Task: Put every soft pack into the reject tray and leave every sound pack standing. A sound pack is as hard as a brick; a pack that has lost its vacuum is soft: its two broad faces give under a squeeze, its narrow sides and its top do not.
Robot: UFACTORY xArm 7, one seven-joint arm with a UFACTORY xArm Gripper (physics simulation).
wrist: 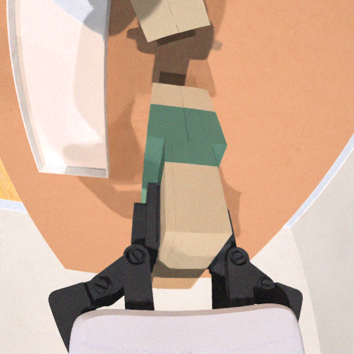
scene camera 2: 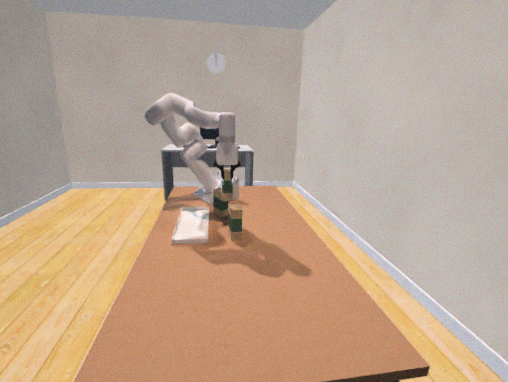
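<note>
My gripper points down and is shut on a tan pack with a green band. It holds the pack upright, raised above the table. The gripped tan end looks narrower than the green middle. A second pack stands on the table nearer the scene camera. A third pack stands behind, to the left of the held one and partly hidden by it. The white reject tray lies to the left of the packs, and no pack shows in it.
The brown table carries the packs and the tray. The second pack stands close to the tray's right side. The arm's base is at the table's far end. A grey desk with a dark monitor stands behind it.
</note>
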